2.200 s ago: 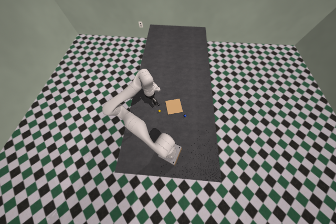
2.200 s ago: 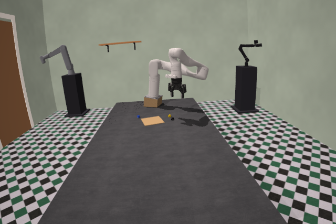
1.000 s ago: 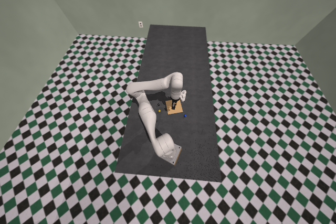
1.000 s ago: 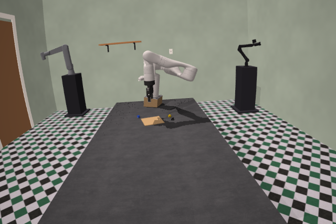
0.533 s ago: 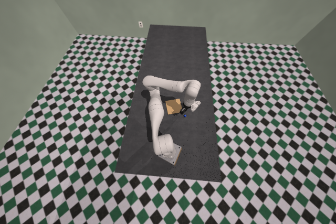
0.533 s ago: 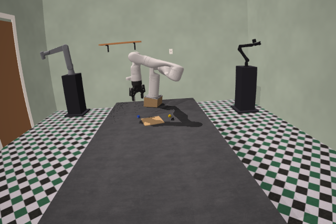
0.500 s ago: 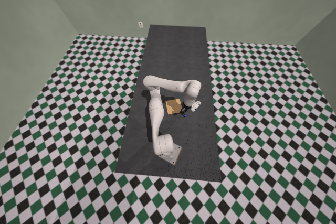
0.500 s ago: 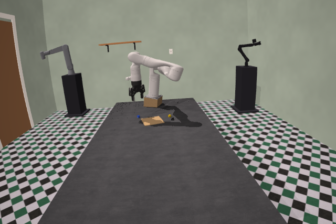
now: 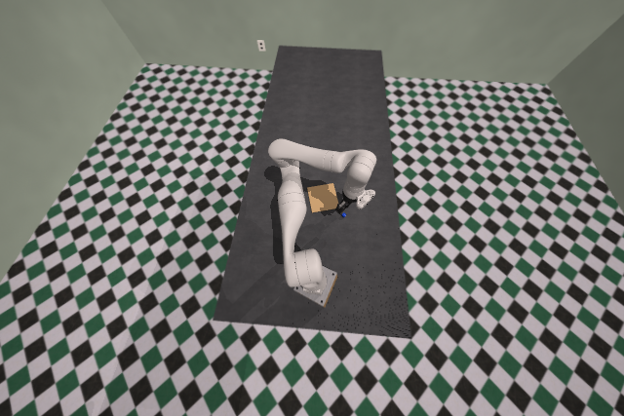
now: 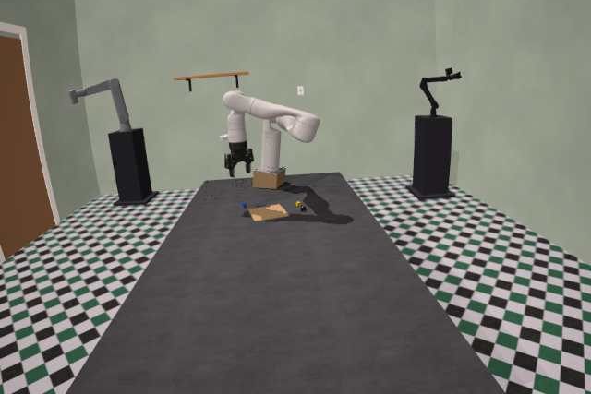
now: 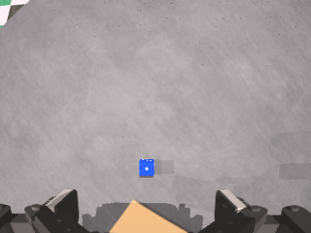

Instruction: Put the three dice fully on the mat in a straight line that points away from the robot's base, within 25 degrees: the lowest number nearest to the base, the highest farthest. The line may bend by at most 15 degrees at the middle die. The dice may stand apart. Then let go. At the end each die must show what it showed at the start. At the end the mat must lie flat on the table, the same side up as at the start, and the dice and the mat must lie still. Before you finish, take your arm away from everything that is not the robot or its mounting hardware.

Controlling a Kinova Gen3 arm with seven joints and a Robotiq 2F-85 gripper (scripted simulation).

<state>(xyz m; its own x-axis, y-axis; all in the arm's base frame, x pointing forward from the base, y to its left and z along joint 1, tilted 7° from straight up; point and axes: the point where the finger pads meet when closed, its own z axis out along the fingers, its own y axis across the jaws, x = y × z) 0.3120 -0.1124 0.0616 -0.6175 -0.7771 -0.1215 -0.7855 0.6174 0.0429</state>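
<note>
My hand is 14 cm above the blue die. Round my hand: black die 26 cm to the left, 14 cm below, 8 cm ahead; yellow die 24 cm to the left, 14 cm below, 2 cm ahead; tan mat 15 cm below, 11 cm to the left, 8 cm ahead.
</note>
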